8 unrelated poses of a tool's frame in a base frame.
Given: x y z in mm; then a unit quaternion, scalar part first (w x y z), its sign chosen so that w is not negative.
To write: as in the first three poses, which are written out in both.
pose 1, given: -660 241 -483 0.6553 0.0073 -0.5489 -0.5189
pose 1, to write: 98.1 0.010 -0.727 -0.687 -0.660 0.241 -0.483
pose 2, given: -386 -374 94 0.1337 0.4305 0.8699 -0.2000
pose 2, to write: 164.6 0.434 0.878 -0.202 -0.386 -0.374 0.094
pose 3, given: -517 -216 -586 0.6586 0.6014 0.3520 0.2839
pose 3, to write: 97.6 0.799 0.468 0.377 -0.517 -0.216 -0.586
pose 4, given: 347 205 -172 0.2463 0.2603 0.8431 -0.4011
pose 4, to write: 151.5 0.269 0.870 -0.414 0.347 0.205 -0.172
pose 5, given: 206 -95 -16 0.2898 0.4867 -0.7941 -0.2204
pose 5, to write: 146.3 0.509 -0.830 -0.230 0.206 -0.095 -0.016
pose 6, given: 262 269 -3 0.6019 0.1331 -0.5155 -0.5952
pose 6, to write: 106.0 0.167 -0.646 -0.745 0.262 0.269 -0.003
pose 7, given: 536 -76 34 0.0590 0.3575 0.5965 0.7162
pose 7, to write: 173.2 0.358 0.598 0.717 0.536 -0.076 0.034
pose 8, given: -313 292 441 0.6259 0.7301 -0.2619 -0.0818
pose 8, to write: 102.5 0.936 -0.336 -0.105 -0.313 0.292 0.441
